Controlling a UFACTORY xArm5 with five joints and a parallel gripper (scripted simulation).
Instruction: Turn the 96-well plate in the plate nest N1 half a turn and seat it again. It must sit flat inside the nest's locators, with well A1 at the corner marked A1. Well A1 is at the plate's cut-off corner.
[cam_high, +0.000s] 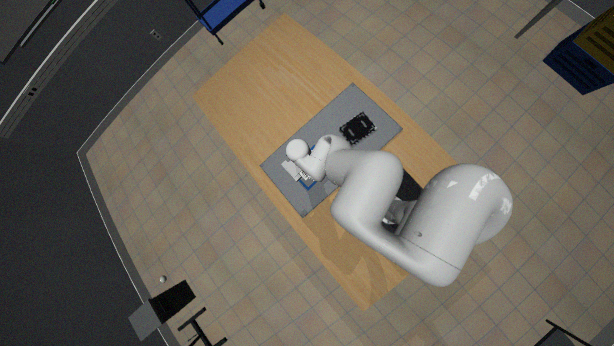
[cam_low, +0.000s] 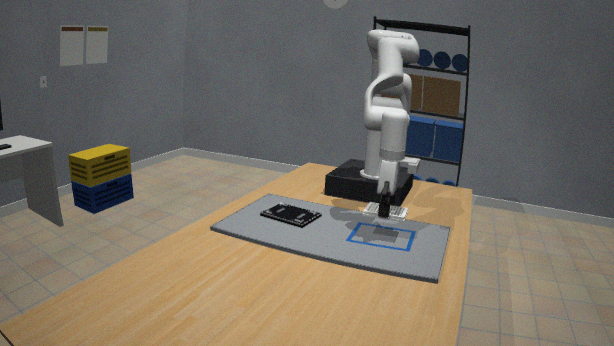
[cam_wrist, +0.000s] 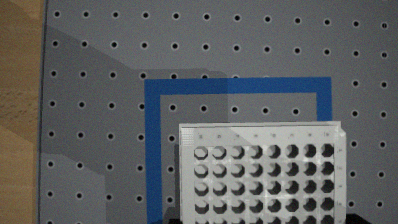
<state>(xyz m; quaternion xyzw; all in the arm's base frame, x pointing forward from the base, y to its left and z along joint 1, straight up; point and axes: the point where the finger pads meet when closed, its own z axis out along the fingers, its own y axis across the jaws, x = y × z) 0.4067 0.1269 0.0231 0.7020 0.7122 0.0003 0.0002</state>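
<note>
The black plate nest is 2 cm behind my hand, 32 cm to the right of it and 9 cm below it. From my hand the other things lie so: A1 mark 9 cm behind, 38 cm to the right, 8 cm below; then white 96-well plate 1 cm below.
</note>
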